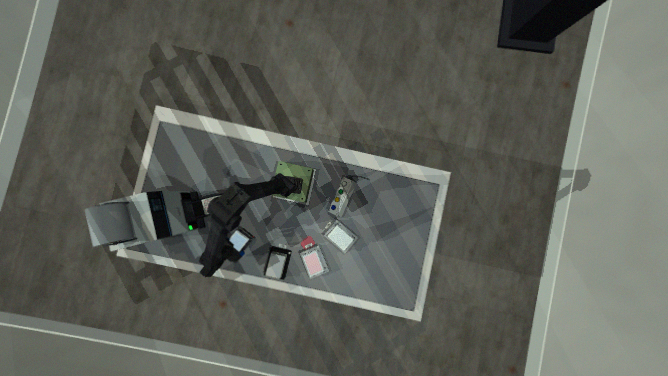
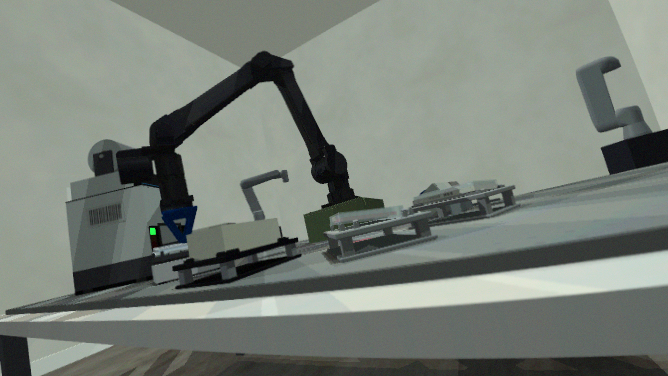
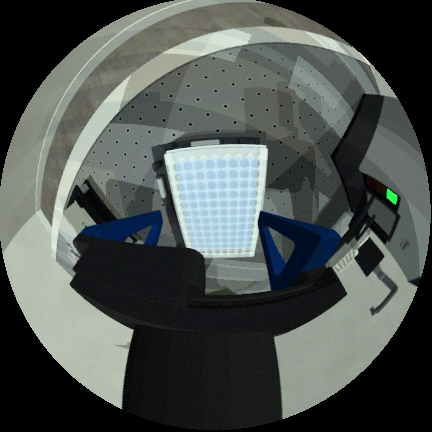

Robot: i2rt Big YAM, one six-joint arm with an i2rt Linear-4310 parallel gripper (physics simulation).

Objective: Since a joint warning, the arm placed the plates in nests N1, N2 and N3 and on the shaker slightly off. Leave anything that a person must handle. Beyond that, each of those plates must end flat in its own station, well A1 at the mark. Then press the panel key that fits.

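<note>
My gripper (image 2: 182,235) (image 3: 209,216) is open and empty, its blue fingers above and on either side of the light-blue well plate (image 1: 240,240) (image 3: 219,185). That plate sits shifted and slightly turned on a dark station (image 3: 159,150), whose edge shows along two sides. A tall cream plate (image 1: 275,267) (image 2: 235,237) stands on a black nest (image 2: 225,258). A pink plate (image 1: 313,261) (image 2: 367,216) lies on a grey nest (image 2: 385,227). A white plate (image 1: 341,236) lies on another nest at the right. The key panel (image 1: 341,198) has green, yellow and blue keys. Nest labels and A1 marks are unreadable.
A machine (image 1: 142,218) (image 2: 112,225) with a green light stands left of the light-blue plate. The arm's green base (image 1: 281,171) (image 2: 316,226) is at the back. A red piece (image 1: 307,242) lies behind the pink plate. The arm partly hides a pale item beside the machine.
</note>
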